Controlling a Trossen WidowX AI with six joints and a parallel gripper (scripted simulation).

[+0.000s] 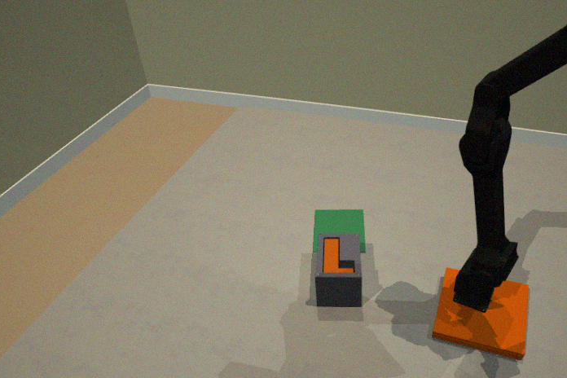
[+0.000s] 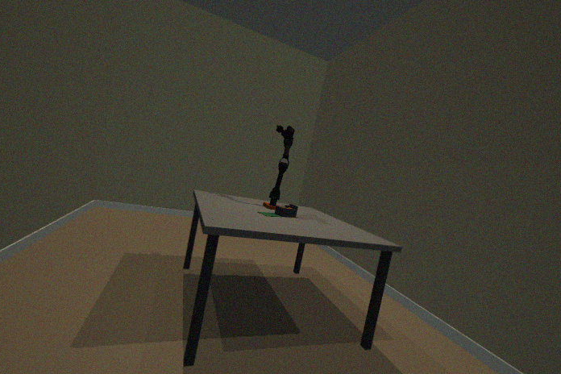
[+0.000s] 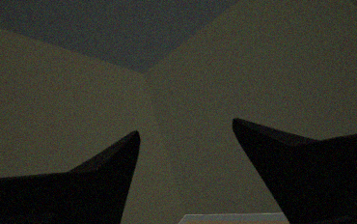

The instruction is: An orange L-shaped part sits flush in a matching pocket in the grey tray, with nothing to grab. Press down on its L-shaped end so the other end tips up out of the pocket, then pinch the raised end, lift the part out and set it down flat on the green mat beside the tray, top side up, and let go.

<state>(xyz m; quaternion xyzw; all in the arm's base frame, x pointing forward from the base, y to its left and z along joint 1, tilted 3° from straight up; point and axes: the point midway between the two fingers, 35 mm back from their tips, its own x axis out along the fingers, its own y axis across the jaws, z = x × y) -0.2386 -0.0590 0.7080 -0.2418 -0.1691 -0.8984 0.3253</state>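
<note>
Now: gripper tip 530 mm short of the orange L-shaped part, 110 mm to the right of it and 710 mm above it. Also, from my gripper tip: green mat: 610 mm ahead, 40 mm to the right, 770 mm below.
</note>
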